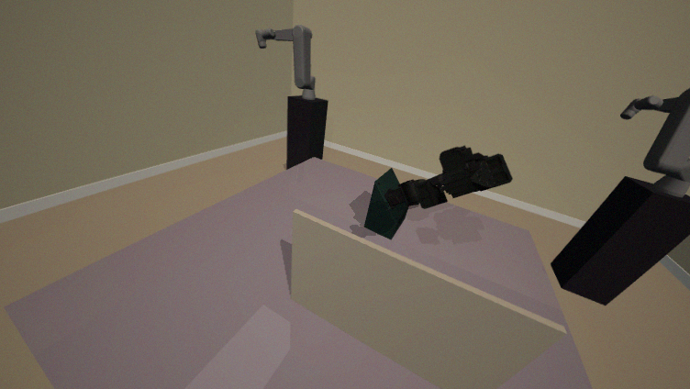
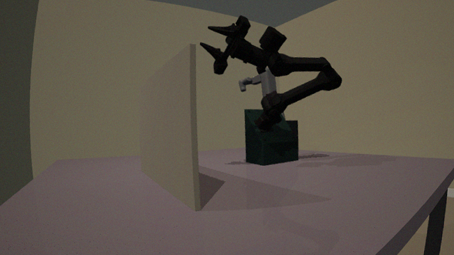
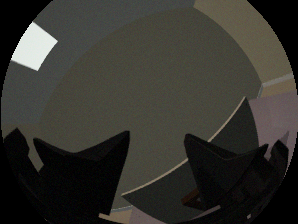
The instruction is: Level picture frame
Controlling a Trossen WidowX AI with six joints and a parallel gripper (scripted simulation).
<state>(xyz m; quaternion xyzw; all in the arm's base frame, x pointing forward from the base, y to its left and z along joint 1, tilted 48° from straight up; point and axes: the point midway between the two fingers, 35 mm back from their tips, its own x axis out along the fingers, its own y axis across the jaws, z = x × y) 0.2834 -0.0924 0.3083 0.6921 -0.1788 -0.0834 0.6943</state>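
The picture frame lies 26 cm below my gripper tip, 11 cm ahead of it and 3 cm to the right of it. Also, from my gripper tip: beige wall panel (26 cm below, 12 cm ahead, 4 cm to the right).
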